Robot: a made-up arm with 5 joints.
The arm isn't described. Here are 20 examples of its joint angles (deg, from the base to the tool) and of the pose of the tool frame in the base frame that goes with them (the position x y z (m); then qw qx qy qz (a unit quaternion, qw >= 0)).
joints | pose
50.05 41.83 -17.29 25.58 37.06 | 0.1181 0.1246 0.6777 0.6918 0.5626 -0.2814 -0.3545
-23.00 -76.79 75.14 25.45 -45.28 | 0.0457 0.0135 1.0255 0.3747 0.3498 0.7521 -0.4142
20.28 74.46 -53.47 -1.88 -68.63 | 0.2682 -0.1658 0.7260 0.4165 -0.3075 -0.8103 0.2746
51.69 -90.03 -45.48 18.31 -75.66 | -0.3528 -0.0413 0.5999 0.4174 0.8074 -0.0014 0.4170
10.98 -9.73 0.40 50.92 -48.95 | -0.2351 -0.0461 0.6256 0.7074 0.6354 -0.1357 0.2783
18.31 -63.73 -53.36 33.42 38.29 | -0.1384 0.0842 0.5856 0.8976 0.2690 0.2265 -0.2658
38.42 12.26 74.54 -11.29 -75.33 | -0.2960 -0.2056 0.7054 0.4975 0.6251 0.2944 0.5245
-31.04 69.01 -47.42 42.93 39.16 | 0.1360 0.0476 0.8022 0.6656 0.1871 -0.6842 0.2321
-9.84 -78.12 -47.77 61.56 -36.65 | -0.2732 -0.0626 0.7363 0.8192 0.5660 0.0527 0.0762
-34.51 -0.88 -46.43 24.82 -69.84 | 0.0092 -0.2743 0.6111 0.6637 -0.0328 -0.2085 0.7176
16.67 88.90 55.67 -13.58 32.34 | 0.0429 0.0115 0.5071 0.9061 -0.0077 -0.2421 -0.3469
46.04 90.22 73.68 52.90 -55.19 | -0.1941 0.0772 0.5777 0.4284 0.7216 -0.4557 0.2969
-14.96 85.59 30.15 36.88 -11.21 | -0.0093 -0.0649 0.6077 0.8390 0.1636 -0.4264 0.2959
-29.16 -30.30 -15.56 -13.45 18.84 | -0.1954 -0.1817 0.5792 0.8852 -0.4334 0.0769 -0.1502
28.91 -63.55 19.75 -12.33 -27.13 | -0.2944 -0.1495 0.8189 0.6630 0.3083 0.5974 0.3295
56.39 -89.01 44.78 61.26 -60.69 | -0.0281 -0.2265 0.8139 0.1419 0.7564 0.6260 -0.1254
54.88 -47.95 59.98 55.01 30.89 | -0.0909 -0.0552 0.8252 0.3687 0.2309 0.9004 0.0042
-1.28 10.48 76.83 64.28 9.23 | -0.1274 -0.0038 0.8740 0.7020 0.3802 0.5020 -0.3326
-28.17 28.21 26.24 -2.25 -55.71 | -0.2070 -0.2227 0.6635 0.8989 -0.0634 0.0846 0.4252
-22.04 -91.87 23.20 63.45 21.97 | -0.0722 0.0423 0.8615 0.4029 0.0438 0.6870 -0.6031
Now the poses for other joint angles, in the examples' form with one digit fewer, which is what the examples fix.
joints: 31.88 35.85 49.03 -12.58 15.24
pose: -0.195 0.065 0.543 0.984 0.101 0.127 -0.070
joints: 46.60 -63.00 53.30 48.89 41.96
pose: -0.116 -0.039 0.838 0.371 0.035 0.928 -0.010
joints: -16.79 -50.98 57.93 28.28 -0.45
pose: -0.140 0.041 0.941 0.580 0.062 0.751 -0.311
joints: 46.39 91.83 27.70 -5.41 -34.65
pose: 0.077 0.099 0.522 0.783 0.242 -0.571 0.049
